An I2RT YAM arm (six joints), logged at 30 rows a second.
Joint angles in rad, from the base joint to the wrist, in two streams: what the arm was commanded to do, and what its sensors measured. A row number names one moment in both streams.
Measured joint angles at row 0:
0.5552 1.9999 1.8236 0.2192 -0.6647 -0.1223
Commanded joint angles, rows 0 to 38:
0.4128 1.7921 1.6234 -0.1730 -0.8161 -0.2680
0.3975 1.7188 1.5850 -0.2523 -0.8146 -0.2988
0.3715 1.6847 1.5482 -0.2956 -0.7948 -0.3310
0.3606 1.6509 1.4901 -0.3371 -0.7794 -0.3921
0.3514 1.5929 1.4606 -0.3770 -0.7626 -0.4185
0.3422 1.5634 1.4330 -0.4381 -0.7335 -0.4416
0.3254 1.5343 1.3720 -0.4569 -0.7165 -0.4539
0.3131 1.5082 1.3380 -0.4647 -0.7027 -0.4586
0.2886 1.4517 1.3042 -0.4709 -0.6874 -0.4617
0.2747 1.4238 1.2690 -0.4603 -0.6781 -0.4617
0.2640 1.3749 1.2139 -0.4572 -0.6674 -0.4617
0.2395 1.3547 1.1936 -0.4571 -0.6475 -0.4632
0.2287 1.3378 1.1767 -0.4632 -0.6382 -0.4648
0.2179 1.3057 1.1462 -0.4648 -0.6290 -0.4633
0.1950 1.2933 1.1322 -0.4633 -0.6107 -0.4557
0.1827 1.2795 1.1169 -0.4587 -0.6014 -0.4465
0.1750 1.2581 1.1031 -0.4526 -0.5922 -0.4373
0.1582 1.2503 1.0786 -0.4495 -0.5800 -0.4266
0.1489 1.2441 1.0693 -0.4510 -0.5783 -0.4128
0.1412 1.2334 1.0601 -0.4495 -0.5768 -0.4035
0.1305 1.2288 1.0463 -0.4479 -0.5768 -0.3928
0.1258 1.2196 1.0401 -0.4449 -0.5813 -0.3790
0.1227 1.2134 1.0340 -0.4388 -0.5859 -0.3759
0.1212 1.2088 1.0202 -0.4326 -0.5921 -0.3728
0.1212 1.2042 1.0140 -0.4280 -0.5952 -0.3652
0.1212 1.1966 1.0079 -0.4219 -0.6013 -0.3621
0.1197 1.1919 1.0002 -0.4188 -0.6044 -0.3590
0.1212 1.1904 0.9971 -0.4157 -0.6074 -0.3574
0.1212 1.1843 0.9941 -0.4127 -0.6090 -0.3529
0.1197 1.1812 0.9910 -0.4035 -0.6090 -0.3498
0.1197 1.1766 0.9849 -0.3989 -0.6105 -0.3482
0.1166 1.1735 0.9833 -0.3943 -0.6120 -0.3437
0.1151 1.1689 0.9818 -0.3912 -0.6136 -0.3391
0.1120 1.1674 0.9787 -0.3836 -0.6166 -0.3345
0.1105 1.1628 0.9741 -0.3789 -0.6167 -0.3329
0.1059 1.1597 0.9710 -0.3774 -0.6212 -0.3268
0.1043 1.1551 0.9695 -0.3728 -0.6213 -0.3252
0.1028 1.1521 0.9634 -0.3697 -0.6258 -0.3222
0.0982 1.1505 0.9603 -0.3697 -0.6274 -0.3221
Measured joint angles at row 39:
0.1104 1.1786 0.9737 -0.4099 -0.6048 -0.3431
